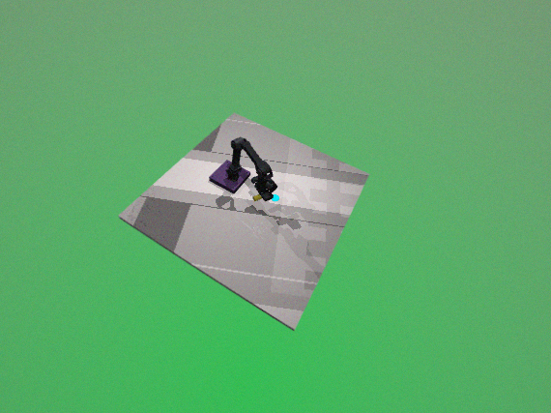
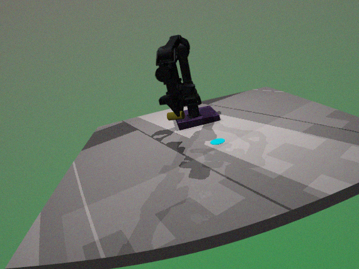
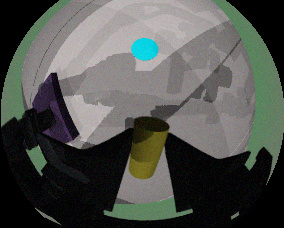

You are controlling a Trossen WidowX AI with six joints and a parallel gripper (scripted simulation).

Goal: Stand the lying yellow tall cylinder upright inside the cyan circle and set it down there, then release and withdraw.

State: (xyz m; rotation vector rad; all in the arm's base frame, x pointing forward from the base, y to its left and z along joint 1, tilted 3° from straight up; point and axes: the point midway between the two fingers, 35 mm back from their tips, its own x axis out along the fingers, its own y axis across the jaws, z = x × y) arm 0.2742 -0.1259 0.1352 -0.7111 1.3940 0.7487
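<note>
The cyan circle is 60 mm ahead of my gripper tip, 120 mm to the left of it and 130 mm below it. Also, from my gripper tip: yellow tall cylinder 10 mm behind, 20 mm to the right.
</note>
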